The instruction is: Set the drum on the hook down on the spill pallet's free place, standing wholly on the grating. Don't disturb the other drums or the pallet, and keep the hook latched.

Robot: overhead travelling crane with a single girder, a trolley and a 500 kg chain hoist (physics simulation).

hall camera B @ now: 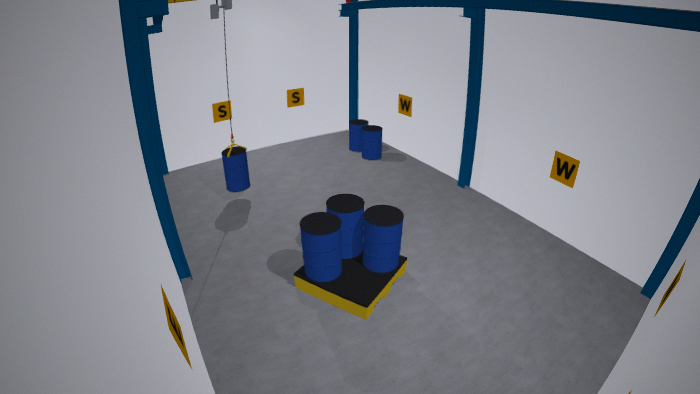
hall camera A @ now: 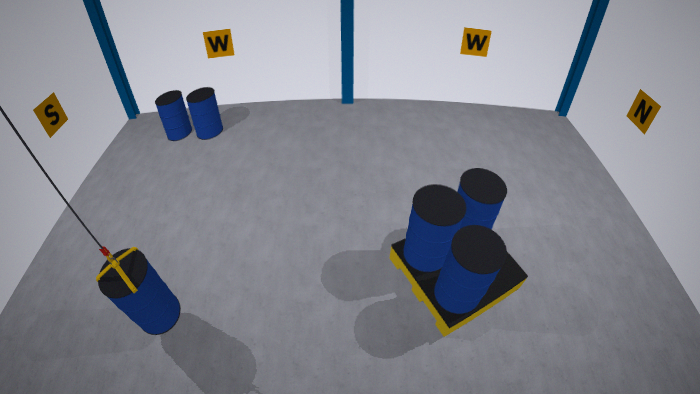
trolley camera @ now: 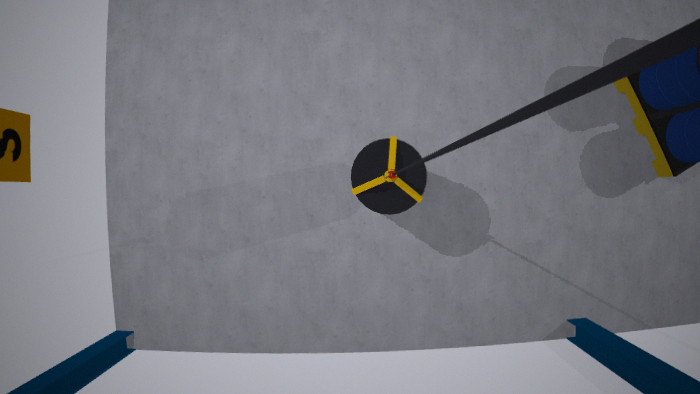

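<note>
The blue drum [hall camera A: 150,305] [hall camera B: 236,172] [trolley camera: 372,162] hangs upright from my hook [hall camera A: 109,257] [hall camera B: 232,140] [trolley camera: 391,175] by a yellow three-armed lifter. It is clear of the floor, with its shadow apart in hall camera B. The hook holds the lifter; its latch is too small to make out. The yellow spill pallet [hall camera A: 485,307] [hall camera B: 332,298] [trolley camera: 641,125] stands well to the side, partly in view in the trolley camera. Its black grating carries a left drum [hall camera A: 427,245] [hall camera B: 345,202], a front drum [hall camera A: 467,285] [hall camera B: 322,255] and a back drum [hall camera A: 482,186] [hall camera B: 382,245]. The free place [hall camera A: 510,274] [hall camera B: 357,287] is the fourth corner.
Two more blue drums [hall camera A: 175,120] [hall camera A: 206,117] [hall camera B: 357,137] [hall camera B: 371,145] stand near the S and W walls. A blue column [hall camera A: 347,55] [hall camera B: 471,100] stands at the W wall. The chain [hall camera A: 50,180] [hall camera B: 227,75] [trolley camera: 525,112] rises from the hook.
</note>
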